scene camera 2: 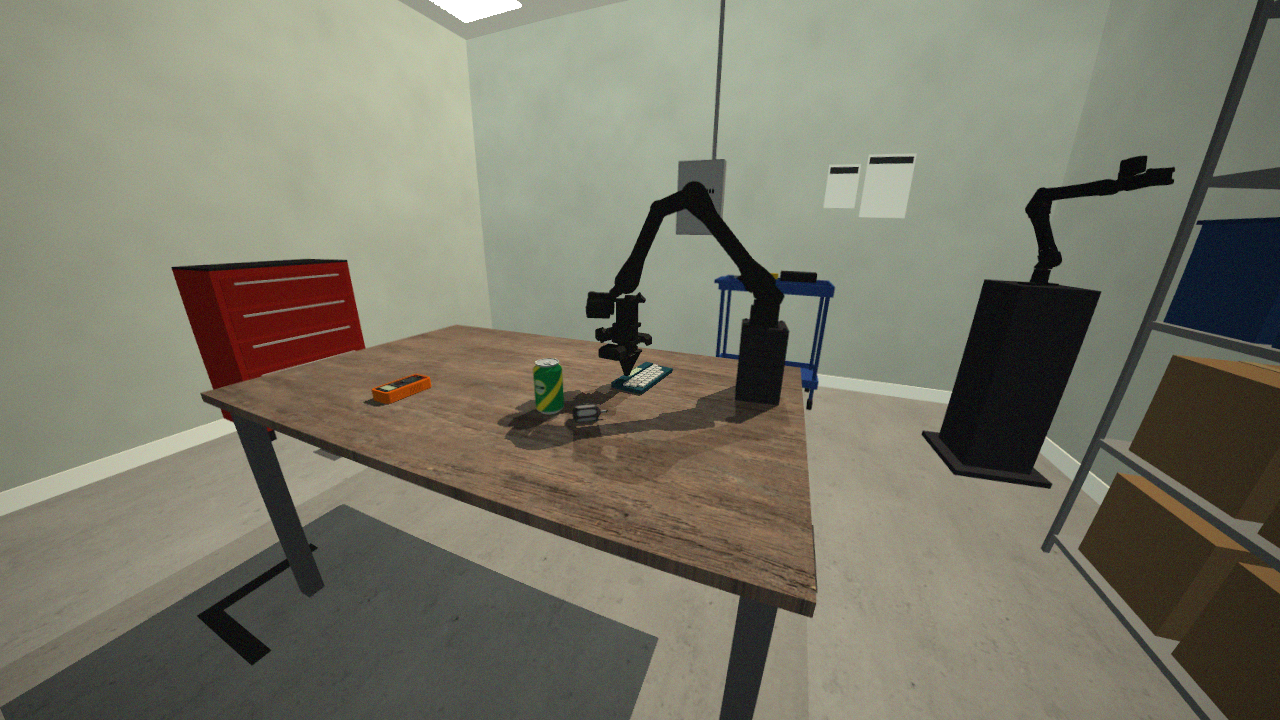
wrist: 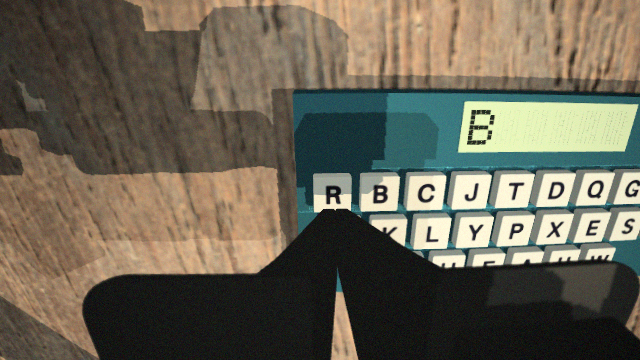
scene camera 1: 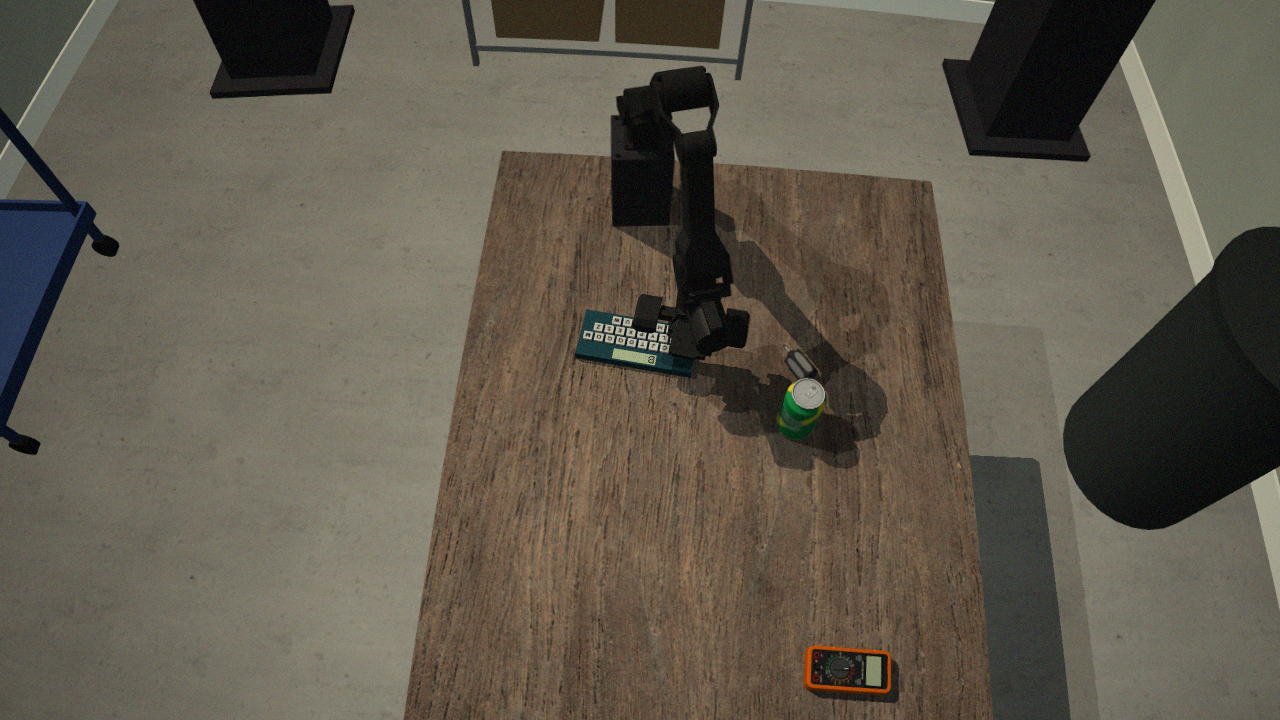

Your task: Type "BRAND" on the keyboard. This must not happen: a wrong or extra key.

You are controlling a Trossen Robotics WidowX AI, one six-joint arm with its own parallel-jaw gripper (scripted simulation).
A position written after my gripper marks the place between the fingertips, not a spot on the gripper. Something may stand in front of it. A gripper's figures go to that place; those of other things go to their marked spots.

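Scene:
My gripper (scene camera 2: pixel 626 375), 1.00 m from the lens. Orange multimeter (scene camera 2: pixel 394 391), 1.10 m from the lens.

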